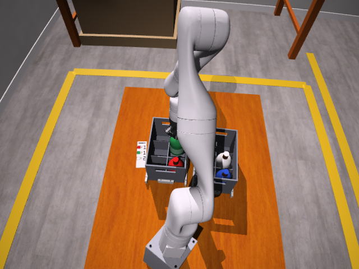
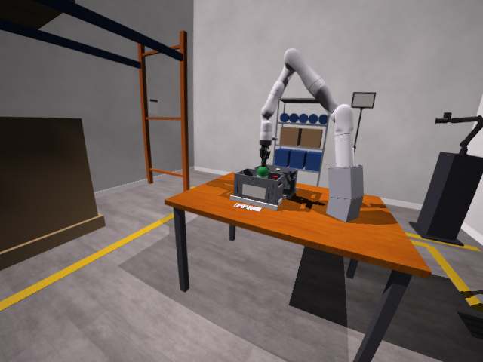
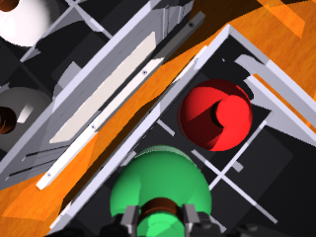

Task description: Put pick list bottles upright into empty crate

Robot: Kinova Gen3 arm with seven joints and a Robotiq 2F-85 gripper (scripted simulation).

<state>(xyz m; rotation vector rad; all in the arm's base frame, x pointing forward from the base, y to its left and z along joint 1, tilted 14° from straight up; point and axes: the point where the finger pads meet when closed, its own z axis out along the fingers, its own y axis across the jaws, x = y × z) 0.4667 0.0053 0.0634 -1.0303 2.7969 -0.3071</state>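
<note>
My gripper is now 7 cm above the green bottle. Round my hand: pick list: 24 cm below, 19 cm to the left, 2 cm ahead; blue bottle: 23 cm to the right, 16 cm below, 14 cm behind; red bottle: 16 cm below, 9 cm behind.
</note>
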